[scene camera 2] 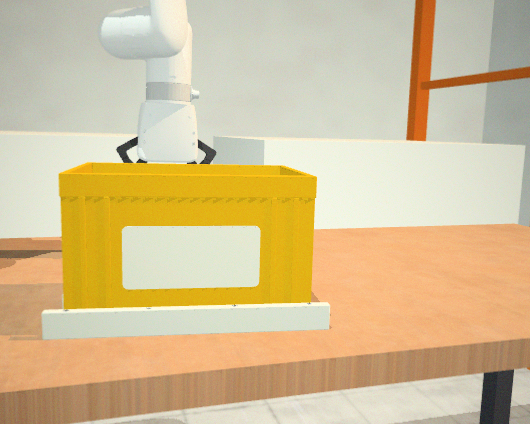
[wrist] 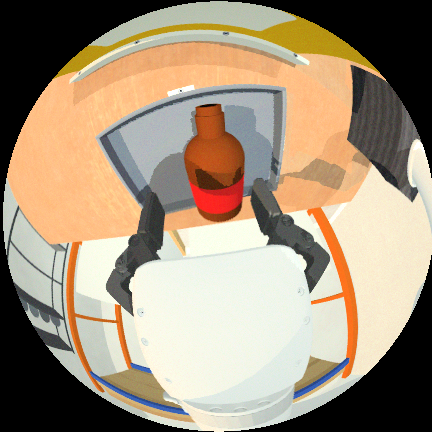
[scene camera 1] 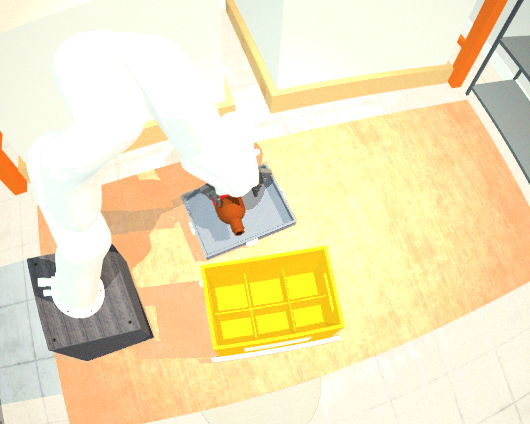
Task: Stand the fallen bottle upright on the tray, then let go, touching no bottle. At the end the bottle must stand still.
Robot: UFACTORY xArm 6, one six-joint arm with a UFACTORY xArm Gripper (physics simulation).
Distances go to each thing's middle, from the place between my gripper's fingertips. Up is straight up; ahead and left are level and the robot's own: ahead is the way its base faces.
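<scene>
There is the brown bottle (scene camera 1: 232, 209), which I see 6 cm below my hand, 1 cm to the left of it and 2 cm behind it.
</scene>
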